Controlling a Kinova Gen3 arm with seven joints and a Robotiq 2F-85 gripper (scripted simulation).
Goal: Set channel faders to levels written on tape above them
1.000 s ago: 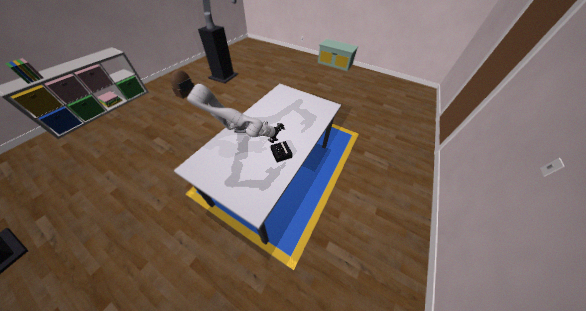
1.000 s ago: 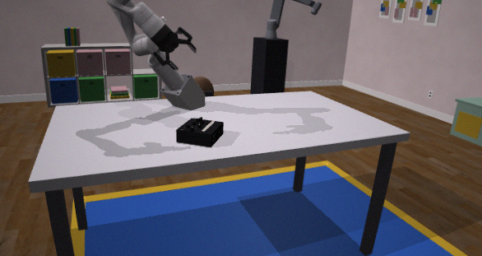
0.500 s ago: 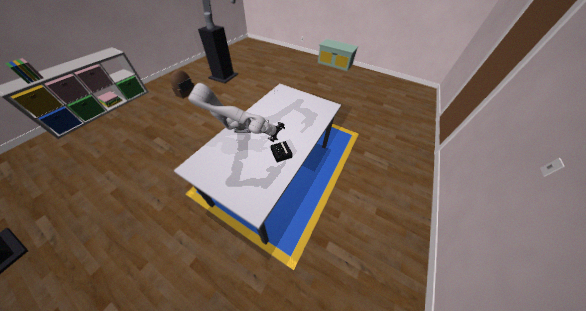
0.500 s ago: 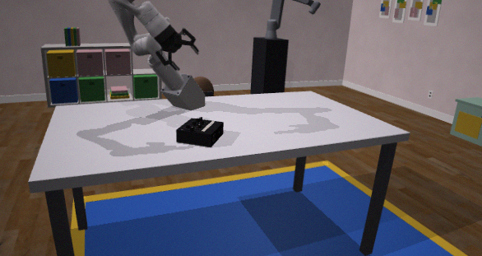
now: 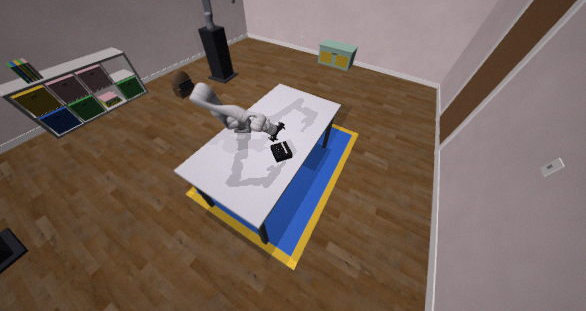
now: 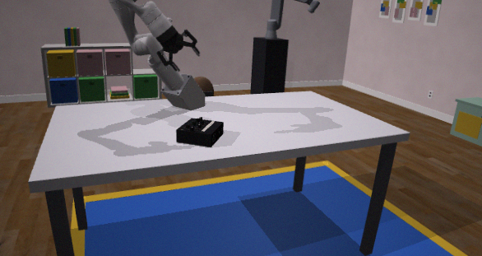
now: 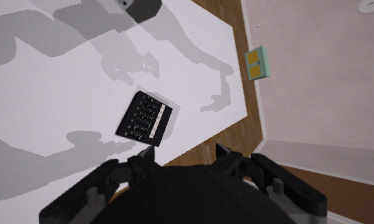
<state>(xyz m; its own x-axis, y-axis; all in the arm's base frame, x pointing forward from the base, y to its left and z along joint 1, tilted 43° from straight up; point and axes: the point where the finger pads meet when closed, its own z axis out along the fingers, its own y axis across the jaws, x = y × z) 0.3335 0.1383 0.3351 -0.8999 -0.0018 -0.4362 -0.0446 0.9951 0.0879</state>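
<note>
Now: hand 260 mm above the master fader cap, 10 mm to the right of it and 10 mm short of it.
</note>
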